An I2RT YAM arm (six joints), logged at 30 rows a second.
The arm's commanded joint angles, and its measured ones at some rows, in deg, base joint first. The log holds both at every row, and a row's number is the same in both.
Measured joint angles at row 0: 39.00 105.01 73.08 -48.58 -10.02 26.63
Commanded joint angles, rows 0 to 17: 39.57 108.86 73.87 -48.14 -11.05 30.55; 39.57 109.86 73.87 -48.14 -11.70 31.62; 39.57 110.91 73.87 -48.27 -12.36 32.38; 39.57 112.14 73.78 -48.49 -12.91 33.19; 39.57 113.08 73.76 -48.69 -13.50 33.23; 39.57 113.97 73.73 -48.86 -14.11 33.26; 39.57 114.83 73.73 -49.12 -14.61 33.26; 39.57 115.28 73.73 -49.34 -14.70 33.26; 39.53 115.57 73.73 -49.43 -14.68 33.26; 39.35 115.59 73.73 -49.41 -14.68 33.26; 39.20 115.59 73.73 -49.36 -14.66 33.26; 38.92 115.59 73.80 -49.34 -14.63 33.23; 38.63 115.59 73.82 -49.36 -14.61 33.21; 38.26 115.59 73.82 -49.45 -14.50 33.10; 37.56 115.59 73.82 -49.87 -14.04 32.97; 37.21 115.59 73.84 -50.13 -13.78 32.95; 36.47 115.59 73.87 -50.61 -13.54 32.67; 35.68 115.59 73.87 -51.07 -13.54 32.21
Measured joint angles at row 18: 37.85 114.19 73.30 -50.46 -14.74 32.53
